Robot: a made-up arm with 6 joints.
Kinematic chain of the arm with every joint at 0, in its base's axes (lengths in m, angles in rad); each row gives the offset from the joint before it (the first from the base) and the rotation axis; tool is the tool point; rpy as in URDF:
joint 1: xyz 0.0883 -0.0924 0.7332 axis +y
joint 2: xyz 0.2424 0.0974 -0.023 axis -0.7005 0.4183 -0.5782
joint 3: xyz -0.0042 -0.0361 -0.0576 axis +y
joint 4: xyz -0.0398 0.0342 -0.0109 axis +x
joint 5: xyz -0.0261 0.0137 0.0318 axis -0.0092 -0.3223 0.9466
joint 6: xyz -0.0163 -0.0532 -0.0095 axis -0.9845 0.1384 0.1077
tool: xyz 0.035 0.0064 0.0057 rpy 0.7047 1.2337 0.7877
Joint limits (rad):
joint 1: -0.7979..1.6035
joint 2: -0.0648..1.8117
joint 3: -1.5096..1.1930
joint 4: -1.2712..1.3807
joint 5: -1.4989..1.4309
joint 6: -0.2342..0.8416
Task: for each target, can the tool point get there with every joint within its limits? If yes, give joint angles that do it. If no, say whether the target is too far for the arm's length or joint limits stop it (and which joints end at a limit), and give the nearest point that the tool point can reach.
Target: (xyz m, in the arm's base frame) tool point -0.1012 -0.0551 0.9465
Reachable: no: joint limits stop it (at a limit: joint 1, joint 2, joint 6) | nearest point 0.1639 -0.0458 0.8139 | short by 0.297 m
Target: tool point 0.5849 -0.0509 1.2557
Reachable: no: too far | nearest point 0.3029 0.0442 0.9256 | short by 0.444 m
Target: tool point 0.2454 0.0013 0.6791
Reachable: yes | joints 0.1460 1.6043 -0.9338 -0.1081 0.5097 0.5337
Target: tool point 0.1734 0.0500 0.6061
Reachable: yes | joints 0.9009 1.4062 -0.0987 -0.3209 -0.7460 0.0496
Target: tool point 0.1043 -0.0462 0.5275
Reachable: yes | joints 0.8970 0.3294 -1.0280 0.0917 -0.4664 0.1832
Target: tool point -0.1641 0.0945 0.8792
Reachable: no: joint limits stop it (at a limit: joint 1, joint 4, joint 5, joint 6) | nearest point -0.0130 0.0136 0.6407 | short by 0.294 m
